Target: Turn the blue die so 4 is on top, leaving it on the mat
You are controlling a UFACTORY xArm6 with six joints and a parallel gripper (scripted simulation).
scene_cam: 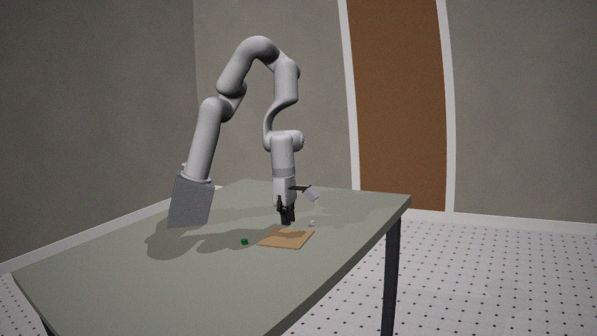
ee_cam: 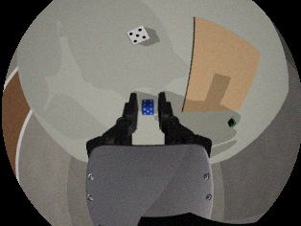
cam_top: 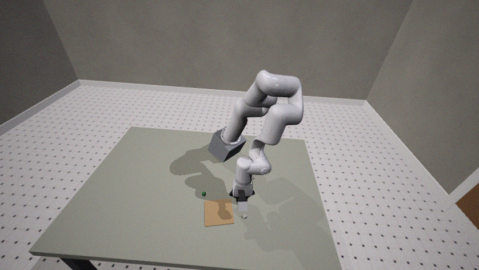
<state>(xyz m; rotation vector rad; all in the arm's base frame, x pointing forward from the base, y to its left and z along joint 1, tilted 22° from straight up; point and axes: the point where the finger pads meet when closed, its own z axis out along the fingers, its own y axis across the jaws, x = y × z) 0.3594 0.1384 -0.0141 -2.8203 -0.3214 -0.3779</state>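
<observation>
The blue die is 1 cm below my hand and 1 cm behind it. The rest, counted from my hand: white die (8 cm ahead, 3 cm to the left, 1 cm below); tan mat (10 cm to the right, 8 cm ahead, 2 cm below); green die (21 cm to the right, 1 cm below, 1 cm behind).
</observation>
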